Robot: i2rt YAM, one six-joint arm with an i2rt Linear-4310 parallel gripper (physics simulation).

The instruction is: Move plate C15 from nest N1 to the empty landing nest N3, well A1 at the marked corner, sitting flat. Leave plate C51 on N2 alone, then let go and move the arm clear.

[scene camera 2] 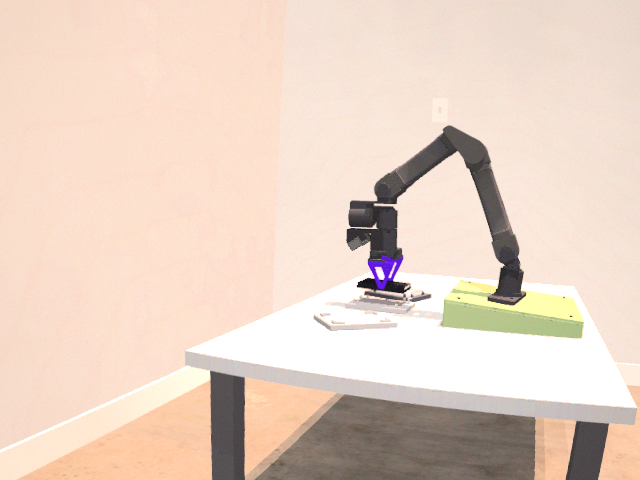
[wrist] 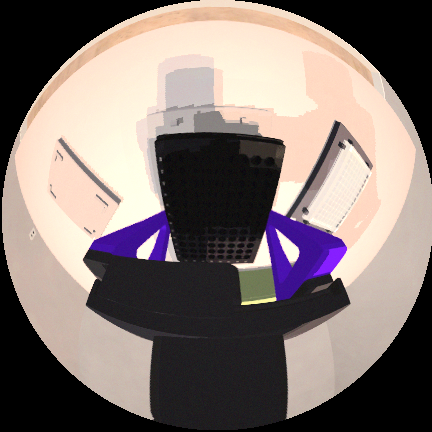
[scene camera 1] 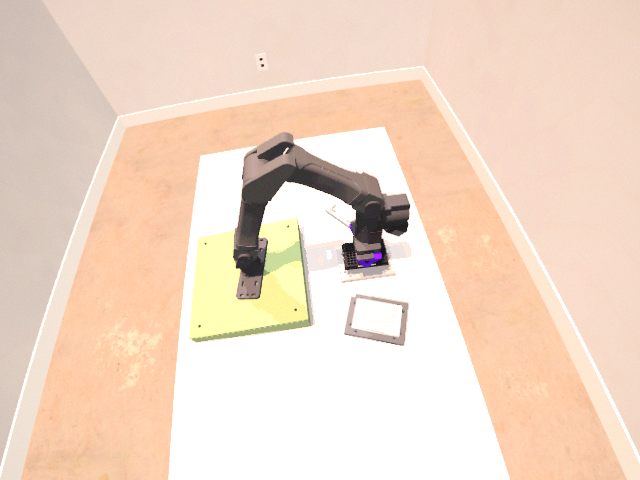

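Note:
My gripper (scene camera 1: pixel 364 254) (scene camera 2: pixel 382 285) (wrist: pixel 217 214), with purple fingers, is shut on a black well plate (scene camera 1: pixel 349 255) (scene camera 2: pixel 400 287) (wrist: pixel 220 190). It holds the plate roughly level above the middle white nest (scene camera 1: pixel 361 276) (scene camera 2: pixel 398 306), with a gap below. A white plate (scene camera 1: pixel 377 316) (wrist: pixel 337 190) sits in a dark grey nest (scene camera 1: pixel 351 320) (wrist: pixel 342 134) (scene camera 2: pixel 421 296). Another white nest (scene camera 1: pixel 338 213) (scene camera 2: pixel 356 323) (wrist: pixel 80 190) stands empty and turned at an angle. Nest and plate labels are unreadable; the marked corner and well A1 cannot be made out.
The yellow-green base block (scene camera 1: pixel 222 289) (scene camera 2: pixel 511 321) carries the arm on the white table (scene camera 1: pixel 310 403) (scene camera 2: pixel 465 366). The angled nest and the dark grey nest lie on opposite sides of the held plate. The arm hides part of the angled nest in scene camera 1.

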